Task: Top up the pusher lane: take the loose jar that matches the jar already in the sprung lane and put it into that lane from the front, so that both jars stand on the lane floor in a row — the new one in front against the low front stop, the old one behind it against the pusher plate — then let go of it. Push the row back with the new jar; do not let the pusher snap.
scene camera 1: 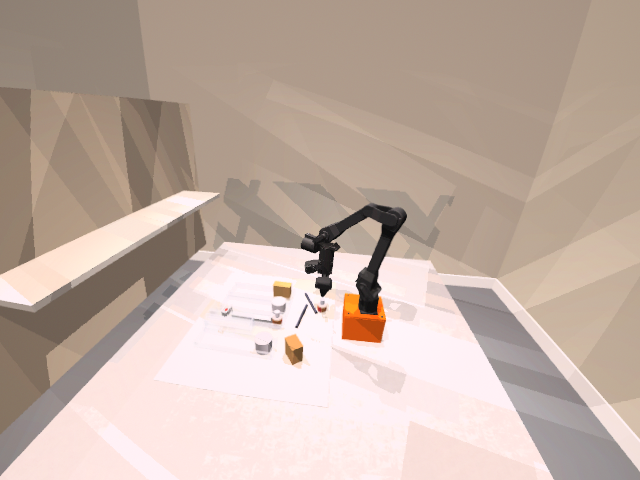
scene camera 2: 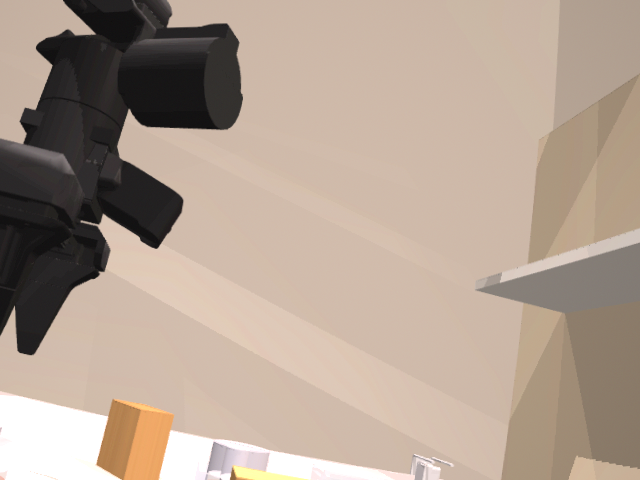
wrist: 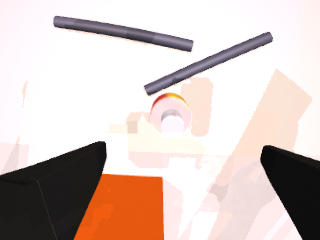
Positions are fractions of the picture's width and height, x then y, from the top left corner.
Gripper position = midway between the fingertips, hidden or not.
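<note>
Wrist view: my gripper (wrist: 0.58,0.63) open, holding nothing; a jar (wrist: 0.54,0.49) as well.
</note>
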